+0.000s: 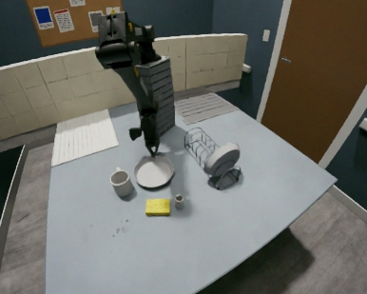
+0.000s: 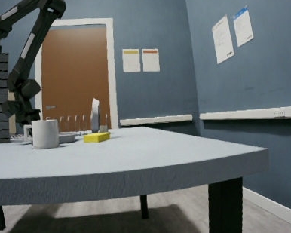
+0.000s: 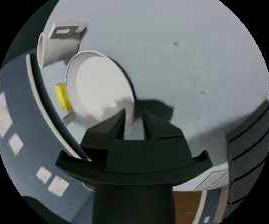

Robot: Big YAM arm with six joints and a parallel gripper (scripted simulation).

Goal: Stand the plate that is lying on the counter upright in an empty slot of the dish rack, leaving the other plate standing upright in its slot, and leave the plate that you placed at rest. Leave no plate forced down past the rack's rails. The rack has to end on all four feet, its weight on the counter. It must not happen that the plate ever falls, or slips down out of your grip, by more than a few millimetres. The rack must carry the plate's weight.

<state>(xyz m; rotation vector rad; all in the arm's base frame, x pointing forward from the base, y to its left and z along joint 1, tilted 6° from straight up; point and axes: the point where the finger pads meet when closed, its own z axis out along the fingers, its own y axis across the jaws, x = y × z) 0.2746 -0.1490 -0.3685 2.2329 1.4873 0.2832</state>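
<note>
Right now the white plate is 90 mm ahead of my hand, 40 mm to the right of it and 20 mm below it. Round my hand: white draining mat 460 mm behind, 330 mm to the right, 30 mm below; then white mug 190 mm to the right, 100 mm ahead; then small white cup 290 mm ahead, 20 mm below, 10 mm to the right.
</note>
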